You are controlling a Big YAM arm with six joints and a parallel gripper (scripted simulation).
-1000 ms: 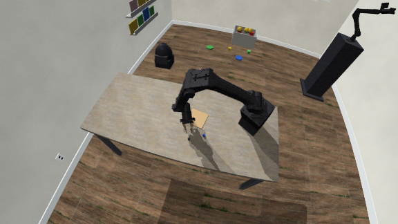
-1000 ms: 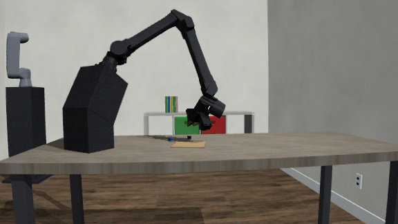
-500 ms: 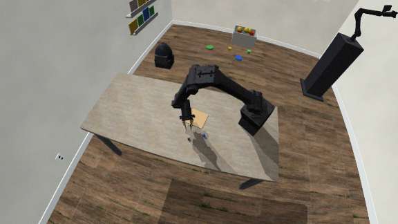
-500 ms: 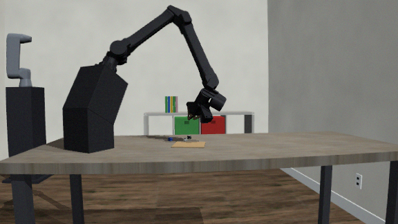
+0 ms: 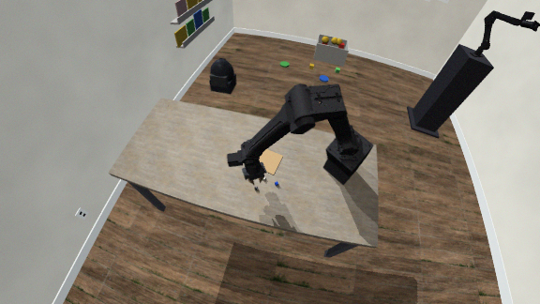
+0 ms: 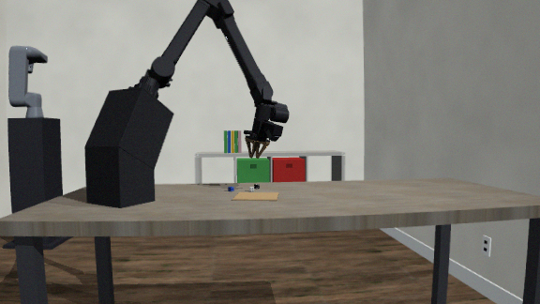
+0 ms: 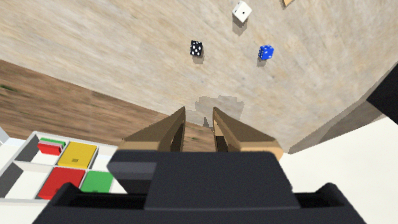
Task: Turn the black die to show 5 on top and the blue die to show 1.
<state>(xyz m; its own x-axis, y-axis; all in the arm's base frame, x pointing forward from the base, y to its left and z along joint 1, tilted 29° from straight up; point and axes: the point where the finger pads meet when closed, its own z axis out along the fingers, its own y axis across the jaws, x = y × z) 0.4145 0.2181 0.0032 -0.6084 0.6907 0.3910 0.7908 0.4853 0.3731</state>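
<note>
The black die is 10 mm ahead of my hand, 20 mm to the right of it and 120 mm below it. From my hand the other things lie so: blue die (90 mm behind, 80 mm to the right, 120 mm below); white die (10 mm behind, 90 mm to the right, 120 mm below); tan mat (210 mm to the right, 120 mm below).
</note>
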